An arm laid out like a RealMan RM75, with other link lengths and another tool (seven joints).
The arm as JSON. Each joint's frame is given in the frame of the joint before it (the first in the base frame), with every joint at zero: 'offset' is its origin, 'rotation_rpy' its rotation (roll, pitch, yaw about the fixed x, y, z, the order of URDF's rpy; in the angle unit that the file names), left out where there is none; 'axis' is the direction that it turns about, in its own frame. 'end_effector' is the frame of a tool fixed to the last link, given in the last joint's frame.
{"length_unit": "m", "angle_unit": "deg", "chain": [
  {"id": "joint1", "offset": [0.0, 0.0, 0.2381], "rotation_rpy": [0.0, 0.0, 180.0], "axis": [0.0, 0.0, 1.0]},
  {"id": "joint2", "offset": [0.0, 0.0, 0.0], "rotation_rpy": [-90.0, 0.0, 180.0], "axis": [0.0, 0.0, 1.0]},
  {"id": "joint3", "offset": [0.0, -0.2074, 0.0], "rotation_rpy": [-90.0, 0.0, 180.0], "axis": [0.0, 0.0, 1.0]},
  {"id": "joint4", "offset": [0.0, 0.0, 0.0], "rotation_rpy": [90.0, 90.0, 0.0], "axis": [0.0, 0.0, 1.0]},
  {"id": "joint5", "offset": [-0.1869, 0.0, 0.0], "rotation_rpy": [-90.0, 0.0, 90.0], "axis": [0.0, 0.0, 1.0]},
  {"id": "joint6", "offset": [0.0, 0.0, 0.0], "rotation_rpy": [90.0, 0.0, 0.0], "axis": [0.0, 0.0, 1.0]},
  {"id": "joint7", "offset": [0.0, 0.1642, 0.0], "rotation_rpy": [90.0, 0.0, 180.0], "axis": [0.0, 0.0, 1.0]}
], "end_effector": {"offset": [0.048, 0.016, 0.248], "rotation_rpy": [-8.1, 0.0, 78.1]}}
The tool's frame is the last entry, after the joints.
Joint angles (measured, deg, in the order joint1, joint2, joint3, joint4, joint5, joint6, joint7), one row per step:
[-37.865 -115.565 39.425 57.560 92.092 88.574 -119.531]
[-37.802 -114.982 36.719 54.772 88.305 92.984 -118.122]
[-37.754 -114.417 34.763 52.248 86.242 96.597 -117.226]
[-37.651 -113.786 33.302 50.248 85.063 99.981 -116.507]
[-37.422 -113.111 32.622 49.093 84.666 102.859 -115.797]
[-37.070 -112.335 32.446 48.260 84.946 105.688 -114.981]
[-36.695 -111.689 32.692 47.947 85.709 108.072 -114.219]
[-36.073 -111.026 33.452 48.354 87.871 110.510 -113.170]
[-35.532 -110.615 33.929 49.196 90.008 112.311 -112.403]
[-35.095 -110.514 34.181 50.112 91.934 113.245 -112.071]
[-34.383 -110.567 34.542 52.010 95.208 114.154 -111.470]
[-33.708 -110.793 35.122 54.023 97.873 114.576 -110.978]
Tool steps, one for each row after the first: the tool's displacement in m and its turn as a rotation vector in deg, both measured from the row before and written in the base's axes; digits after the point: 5 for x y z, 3 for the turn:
[0.01310 -0.01886 0.02526 -0.413 -4.715 -2.668]
[0.00565 -0.01528 0.01521 -0.748 -3.041 -1.859]
[0.00310 -0.01529 0.00955 -0.790 -1.852 -1.831]
[0.00101 -0.01478 0.00243 -0.684 -0.365 -1.823]
[-0.00138 -0.01577 -0.00390 -0.927 0.718 -1.865]
[-0.00276 -0.01475 -0.00836 -1.017 1.441 -1.696]
[-0.00849 -0.01665 -0.01905 -1.425 3.308 -1.703]
[-0.00902 -0.01251 -0.01600 -1.022 3.024 -1.196]
[-0.00853 -0.00644 -0.01267 -0.733 2.391 -0.353]
[-0.01539 -0.00679 -0.01999 -0.677 4.020 -0.238]
[-0.01382 -0.00485 -0.01688 -0.371 3.526 -0.180]

